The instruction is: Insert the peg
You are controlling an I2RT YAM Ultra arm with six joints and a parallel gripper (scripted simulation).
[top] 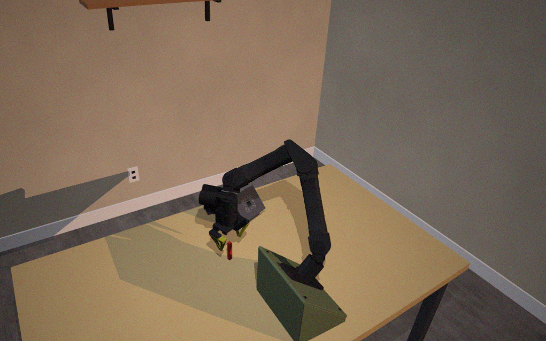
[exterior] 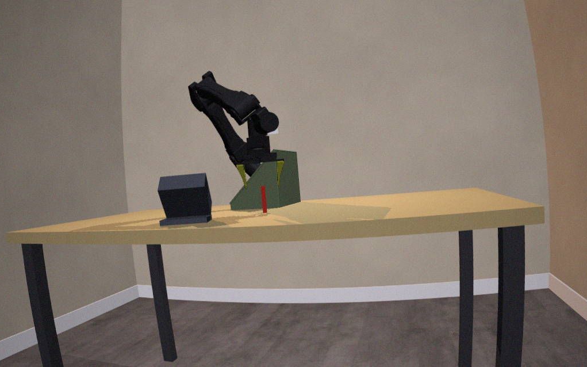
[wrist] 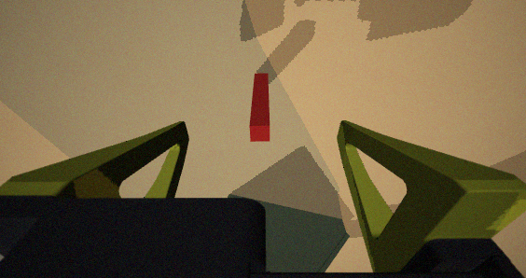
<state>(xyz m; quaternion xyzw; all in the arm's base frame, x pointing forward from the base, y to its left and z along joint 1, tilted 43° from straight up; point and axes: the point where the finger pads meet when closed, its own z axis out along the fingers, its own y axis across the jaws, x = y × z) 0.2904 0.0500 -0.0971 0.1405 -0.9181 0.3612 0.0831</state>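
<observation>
My gripper is now 4 cm above the red peg.
</observation>
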